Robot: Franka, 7 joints.
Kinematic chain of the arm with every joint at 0, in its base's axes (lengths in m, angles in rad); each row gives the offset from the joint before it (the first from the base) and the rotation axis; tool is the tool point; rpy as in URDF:
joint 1: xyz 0 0 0.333 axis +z
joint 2: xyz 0 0 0 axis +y
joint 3: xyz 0 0 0.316 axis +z
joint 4: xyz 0.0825 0 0 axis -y
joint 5: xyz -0.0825 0 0.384 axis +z
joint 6: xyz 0 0 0 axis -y
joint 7: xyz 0.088 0 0 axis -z
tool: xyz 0 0 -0.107 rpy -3.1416 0 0
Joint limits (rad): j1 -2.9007..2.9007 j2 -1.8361..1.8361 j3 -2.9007..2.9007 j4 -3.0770..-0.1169 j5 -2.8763..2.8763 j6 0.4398..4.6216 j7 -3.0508..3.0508
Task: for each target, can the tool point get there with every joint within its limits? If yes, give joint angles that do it. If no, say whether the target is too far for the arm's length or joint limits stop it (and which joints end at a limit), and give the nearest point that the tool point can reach.
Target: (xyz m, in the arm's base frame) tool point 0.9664 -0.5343 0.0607
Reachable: no: too far | nearest point 0.7290 -0.4030 0.1276 | short by 0.279 m
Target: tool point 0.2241 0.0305 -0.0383
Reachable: yes | joints 0.0626 0.8263 0.0061 -2.5936 -1.4680 2.5535 -0.3927
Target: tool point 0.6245 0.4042 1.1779
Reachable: no: too far | nearest point 0.4759 0.3080 0.9769 | short by 0.268 m
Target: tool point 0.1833 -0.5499 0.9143
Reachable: yes | joints -2.1623 0.3528 1.2896 -0.9970 0.6182 2.4419 2.4174
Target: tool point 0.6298 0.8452 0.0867
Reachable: no: too far | nearest point 0.4992 0.6699 0.1378 | short by 0.225 m
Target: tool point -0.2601 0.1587 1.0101
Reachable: yes | joints -1.9719 0.1732 -1.7844 -0.5917 -0.7730 1.1619 2.1550
